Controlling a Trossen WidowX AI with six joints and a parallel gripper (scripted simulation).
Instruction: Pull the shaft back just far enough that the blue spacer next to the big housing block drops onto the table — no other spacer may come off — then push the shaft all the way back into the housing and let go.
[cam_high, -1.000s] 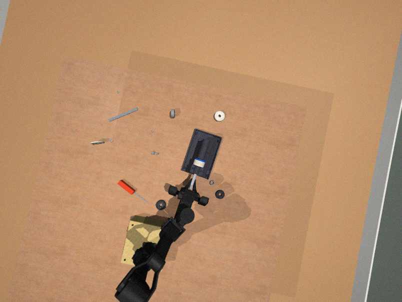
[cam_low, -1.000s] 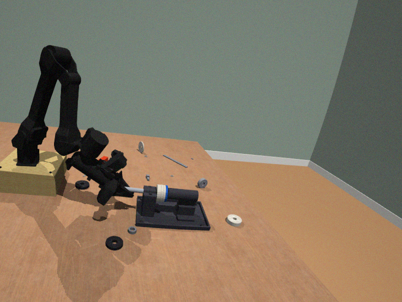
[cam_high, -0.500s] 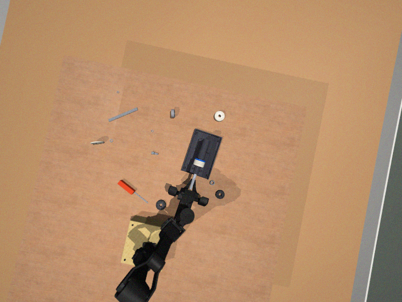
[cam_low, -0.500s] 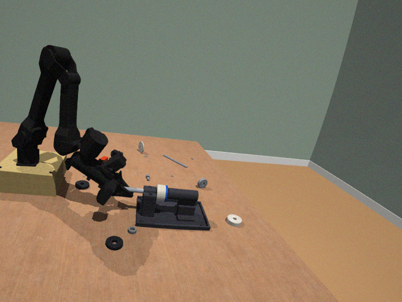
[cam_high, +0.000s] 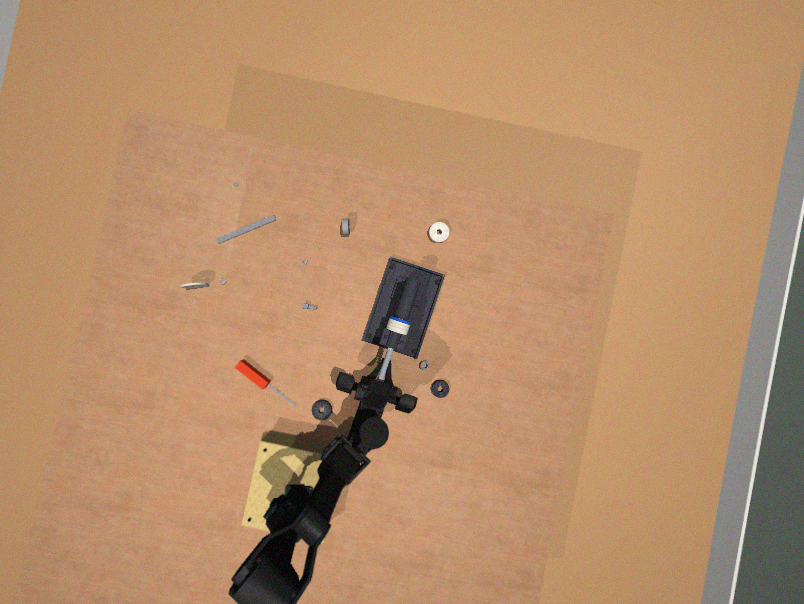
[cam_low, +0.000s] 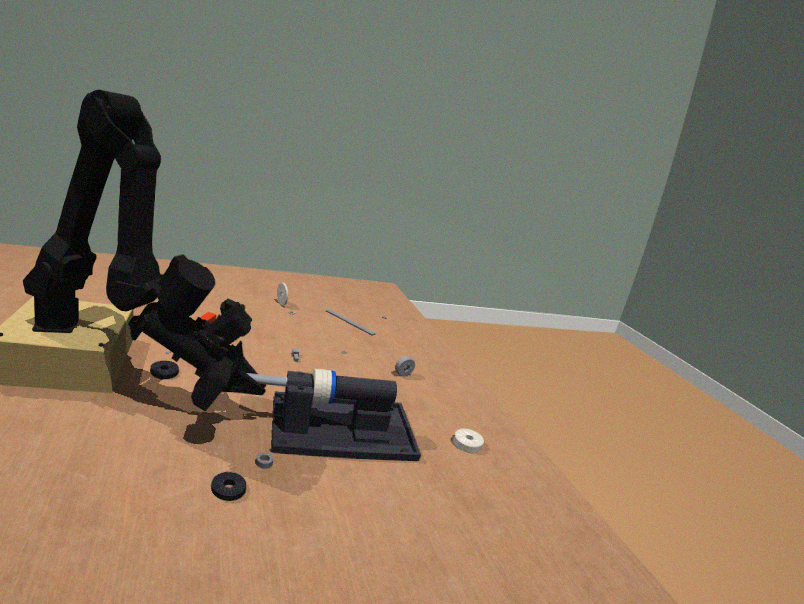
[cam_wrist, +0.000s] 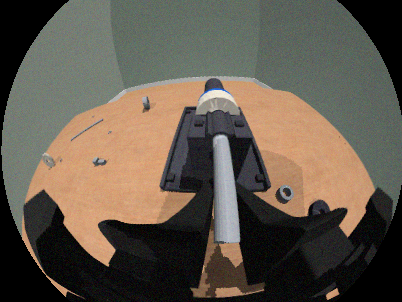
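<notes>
Now: the grey shaft 40 mm ahead of my gripper tip, 10 mm to the right of it and 20 mm above it. Round my gripper tip: grey bushing 330 mm ahead, 130 mm to the left, 40 mm below; blue spacer 100 mm ahead, 30 mm to the right, 20 mm above; red-handled screwdriver 90 mm behind, 300 mm to the left, 60 mm below.
</notes>
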